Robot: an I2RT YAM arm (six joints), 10 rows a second.
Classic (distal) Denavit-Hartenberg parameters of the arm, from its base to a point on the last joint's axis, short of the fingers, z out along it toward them. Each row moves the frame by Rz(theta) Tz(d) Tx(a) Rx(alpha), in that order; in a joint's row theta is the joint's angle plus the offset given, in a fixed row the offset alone. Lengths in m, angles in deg.
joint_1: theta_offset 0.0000  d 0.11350  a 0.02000  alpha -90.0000
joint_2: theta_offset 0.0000  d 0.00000  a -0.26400  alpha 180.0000
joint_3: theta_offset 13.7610  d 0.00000  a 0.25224  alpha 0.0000
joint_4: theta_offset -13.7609  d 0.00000  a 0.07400  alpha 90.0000
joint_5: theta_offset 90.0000  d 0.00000  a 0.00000  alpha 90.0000
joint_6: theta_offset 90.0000  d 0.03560  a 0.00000  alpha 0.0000
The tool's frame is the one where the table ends.
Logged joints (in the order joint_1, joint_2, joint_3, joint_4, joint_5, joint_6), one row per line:
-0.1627 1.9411 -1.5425 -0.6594 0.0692 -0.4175
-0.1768 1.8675 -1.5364 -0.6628 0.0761 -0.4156
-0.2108 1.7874 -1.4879 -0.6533 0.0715 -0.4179
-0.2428 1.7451 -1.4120 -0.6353 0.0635 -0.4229
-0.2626 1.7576 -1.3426 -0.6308 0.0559 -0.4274
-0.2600 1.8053 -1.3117 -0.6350 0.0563 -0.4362
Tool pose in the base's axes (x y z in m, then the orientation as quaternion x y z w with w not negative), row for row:
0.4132 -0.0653 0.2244 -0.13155 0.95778 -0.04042 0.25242
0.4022 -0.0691 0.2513 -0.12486 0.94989 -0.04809 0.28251
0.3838 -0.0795 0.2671 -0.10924 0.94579 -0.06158 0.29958
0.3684 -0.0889 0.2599 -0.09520 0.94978 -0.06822 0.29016
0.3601 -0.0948 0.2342 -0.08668 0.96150 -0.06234 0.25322
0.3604 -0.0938 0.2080 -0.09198 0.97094 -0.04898 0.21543
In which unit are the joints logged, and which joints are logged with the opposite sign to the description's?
The joints are logged in radians. Opposite sign: joint_3, joint_5.
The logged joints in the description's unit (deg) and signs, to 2 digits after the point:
-9.32 111.22 88.38 -37.78 -3.96 -23.92
-10.13 107.00 88.03 -37.98 -4.36 -23.81
-12.08 102.41 85.25 -37.43 -4.10 -23.94
-13.91 99.99 80.90 -36.40 -3.64 -24.23
-15.05 100.70 76.93 -36.14 -3.20 -24.49
-14.90 103.44 75.15 -36.38 -3.23 -24.99

